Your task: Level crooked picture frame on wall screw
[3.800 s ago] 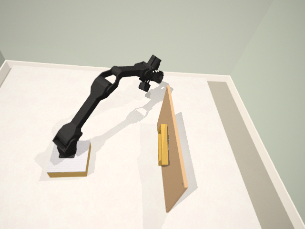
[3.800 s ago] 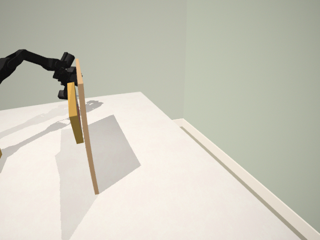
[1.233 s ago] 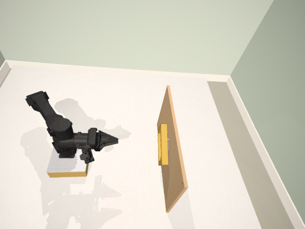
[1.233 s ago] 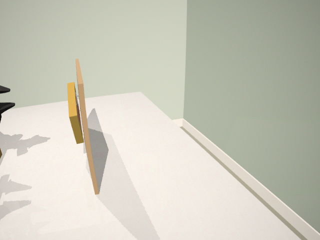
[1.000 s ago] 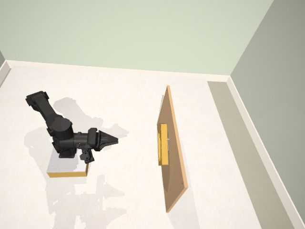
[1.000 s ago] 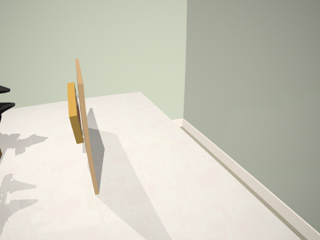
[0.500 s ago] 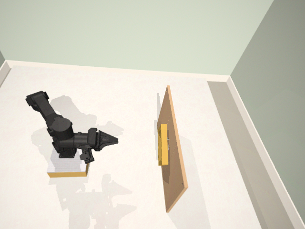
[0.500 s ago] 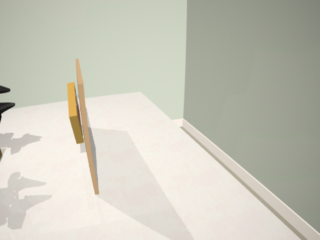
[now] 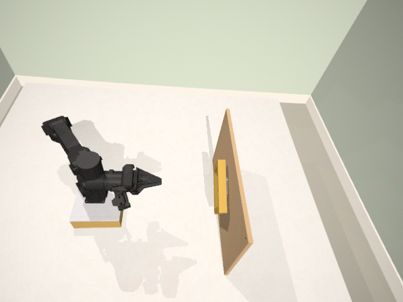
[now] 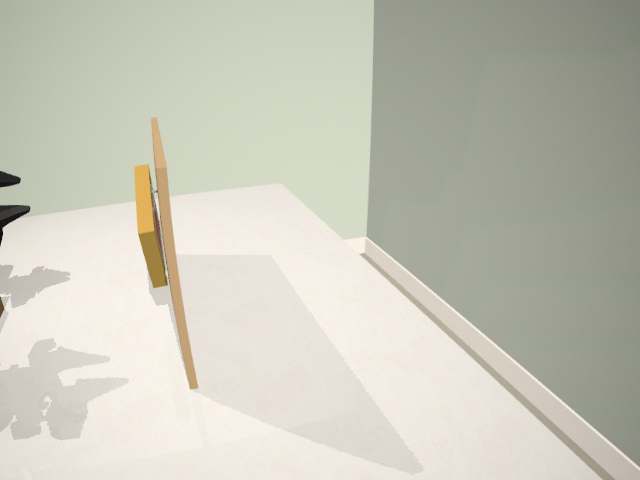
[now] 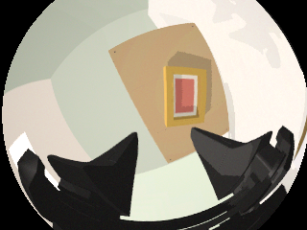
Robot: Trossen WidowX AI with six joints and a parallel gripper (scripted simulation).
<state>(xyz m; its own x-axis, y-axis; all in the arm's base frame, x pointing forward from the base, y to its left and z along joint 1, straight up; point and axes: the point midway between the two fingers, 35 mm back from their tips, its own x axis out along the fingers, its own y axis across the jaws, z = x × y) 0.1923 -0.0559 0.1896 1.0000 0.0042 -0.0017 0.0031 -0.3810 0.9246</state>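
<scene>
Right now my gripper tip is 200 mm short of the yellow picture frame, 90 mm above it and 30 mm to the right of it. The rest, counted from my gripper tip: wall board 210 mm ahead, 90 mm below, 30 mm to the left.
</scene>
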